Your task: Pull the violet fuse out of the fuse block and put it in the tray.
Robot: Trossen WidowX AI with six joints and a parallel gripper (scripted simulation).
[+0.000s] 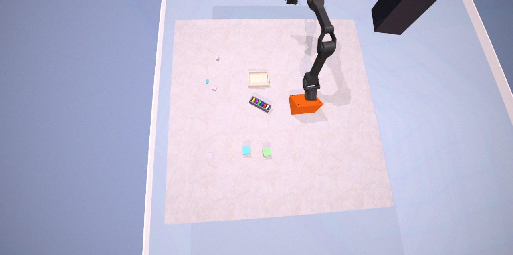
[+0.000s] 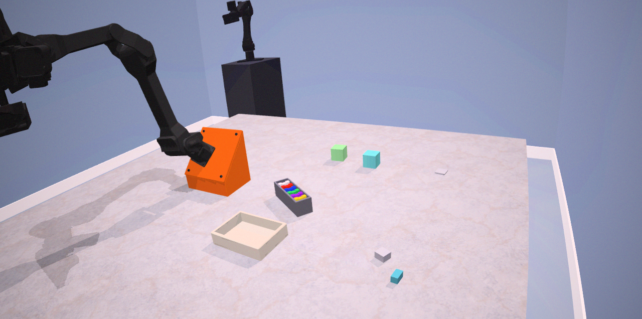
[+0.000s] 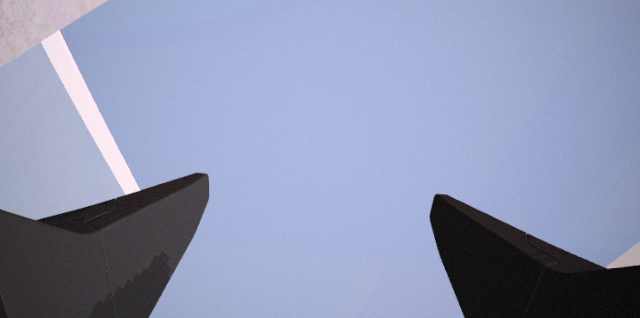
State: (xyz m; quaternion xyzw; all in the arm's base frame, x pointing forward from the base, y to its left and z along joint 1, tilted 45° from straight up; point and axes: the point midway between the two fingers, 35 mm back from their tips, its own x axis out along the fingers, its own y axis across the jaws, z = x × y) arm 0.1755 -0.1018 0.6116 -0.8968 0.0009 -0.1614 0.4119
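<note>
Right now my gripper tip is 53 cm to the right of the violet fuse, 40 cm above it and 5 cm short of it. The rest, counted from my gripper tip: green cube 84 cm to the left, 41 cm below, 3 cm behind; beige tray 43 cm below, 37 cm to the left, 5 cm ahead; small cyan block 42 cm to the left, 42 cm below, 37 cm ahead.
</note>
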